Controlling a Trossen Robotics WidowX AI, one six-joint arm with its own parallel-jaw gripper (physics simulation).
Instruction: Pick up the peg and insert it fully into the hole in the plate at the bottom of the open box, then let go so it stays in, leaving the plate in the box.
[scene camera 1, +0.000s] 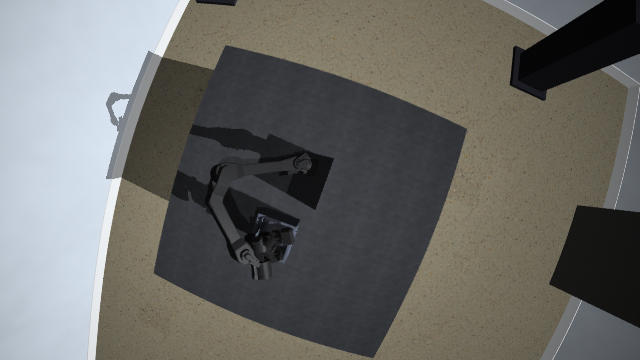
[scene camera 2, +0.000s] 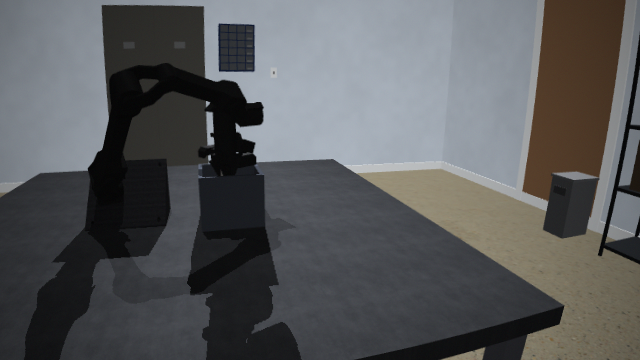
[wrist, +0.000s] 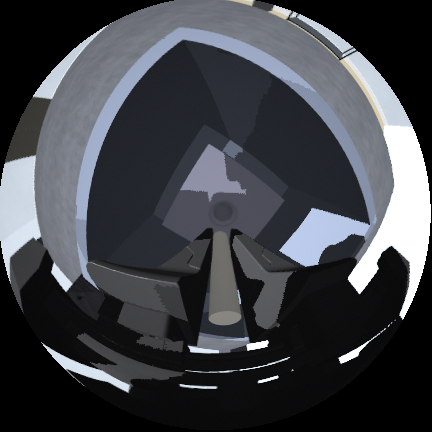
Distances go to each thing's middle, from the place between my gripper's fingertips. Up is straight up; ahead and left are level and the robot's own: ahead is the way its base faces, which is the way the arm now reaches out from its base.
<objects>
I see the blue-grey box (scene camera 2: 238, 201) 1 cm ahead of my hand and 2 cm below it. From my hand the other things lie so: slim peg (wrist: 224, 309): 1 cm behind, 1 cm to the right, 2 cm above; plate (wrist: 215, 178): 1 cm ahead, 5 cm below.
</objects>
